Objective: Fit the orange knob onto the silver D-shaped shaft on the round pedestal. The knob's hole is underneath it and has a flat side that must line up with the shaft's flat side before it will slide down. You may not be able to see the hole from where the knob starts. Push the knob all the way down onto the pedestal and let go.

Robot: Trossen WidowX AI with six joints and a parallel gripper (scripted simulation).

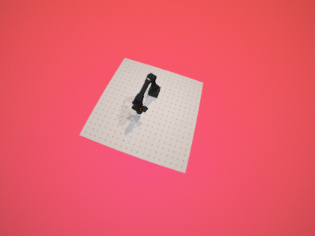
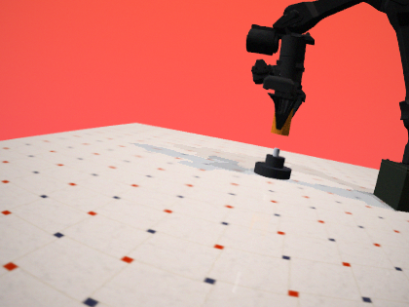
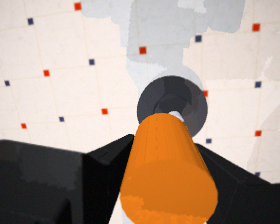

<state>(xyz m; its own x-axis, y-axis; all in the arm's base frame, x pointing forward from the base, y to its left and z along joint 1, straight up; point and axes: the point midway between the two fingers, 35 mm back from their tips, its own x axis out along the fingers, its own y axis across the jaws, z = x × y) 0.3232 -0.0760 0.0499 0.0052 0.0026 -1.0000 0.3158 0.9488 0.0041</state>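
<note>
Right now my gripper tip is 7 cm above the black round pedestal and 1 cm to the left of it. Round my gripper tip: orange knob: 3 cm above.
</note>
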